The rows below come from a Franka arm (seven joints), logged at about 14 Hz.
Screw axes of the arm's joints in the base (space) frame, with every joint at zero. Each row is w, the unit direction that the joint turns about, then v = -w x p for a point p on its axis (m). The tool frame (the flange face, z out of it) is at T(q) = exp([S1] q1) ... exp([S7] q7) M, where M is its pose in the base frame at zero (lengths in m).
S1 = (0, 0, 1, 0, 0, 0)
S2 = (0, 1, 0, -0.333, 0, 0)
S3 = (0, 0, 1, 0, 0, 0)
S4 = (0, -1, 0, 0.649, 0, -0.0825)
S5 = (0, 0, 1, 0, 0, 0)
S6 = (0, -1, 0, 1.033, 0, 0)
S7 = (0, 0, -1, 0, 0.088, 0)
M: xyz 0.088 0 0.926 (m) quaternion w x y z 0 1 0 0
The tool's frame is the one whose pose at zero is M.
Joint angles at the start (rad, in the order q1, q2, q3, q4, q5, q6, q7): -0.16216, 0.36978, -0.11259, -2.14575, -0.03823, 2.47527, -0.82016
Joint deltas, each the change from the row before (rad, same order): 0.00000, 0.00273, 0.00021, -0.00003, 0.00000, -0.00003, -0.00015; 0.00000, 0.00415, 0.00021, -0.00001, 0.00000, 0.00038, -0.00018; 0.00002, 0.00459, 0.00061, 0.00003, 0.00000, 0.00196, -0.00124; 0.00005, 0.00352, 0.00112, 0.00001, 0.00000, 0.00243, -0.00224; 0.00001, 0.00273, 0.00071, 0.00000, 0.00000, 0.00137, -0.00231; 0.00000, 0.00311, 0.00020, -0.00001, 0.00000, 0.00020, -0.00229; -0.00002, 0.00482, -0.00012, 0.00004, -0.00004, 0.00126, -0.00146; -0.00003, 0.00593, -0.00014, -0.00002, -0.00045, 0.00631, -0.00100; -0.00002, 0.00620, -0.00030, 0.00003, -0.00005, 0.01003, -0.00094; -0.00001, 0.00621, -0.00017, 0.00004, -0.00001, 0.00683, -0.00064; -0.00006, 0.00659, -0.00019, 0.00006, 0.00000, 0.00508, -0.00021; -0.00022, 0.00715, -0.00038, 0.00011, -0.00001, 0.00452, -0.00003
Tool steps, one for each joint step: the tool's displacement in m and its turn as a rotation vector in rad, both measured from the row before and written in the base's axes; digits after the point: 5 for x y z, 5 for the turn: -0.00027, 0.00017, -0.00156, 0.00054, 0.00275, 0.00034; -0.00038, 0.00018, -0.00231, 0.00067, 0.00373, 0.00040; -0.00019, 0.00038, -0.00242, 0.00058, 0.00262, 0.00195; 0.00005, 0.00065, -0.00180, 0.00056, 0.00115, 0.00348; -0.00006, 0.00042, -0.00144, 0.00054, 0.00144, 0.00306; -0.00031, 0.00017, -0.00174, 0.00068, 0.00299, 0.00248; -0.00044, -0.00001, -0.00259, 0.00051, 0.00358, 0.00144; -0.00005, -0.00010, -0.00282, -0.00071, -0.00012, 0.00161; 0.00030, -0.00026, -0.00264, -0.00138, -0.00358, 0.00133; -0.00005, -0.00011, -0.00291, -0.00060, -0.00050, 0.00093; -0.00031, -0.00011, -0.00326, -0.00017, 0.00153, 0.00031; -0.00050, -0.00027, -0.00359, -0.00006, 0.00259, -0.00022
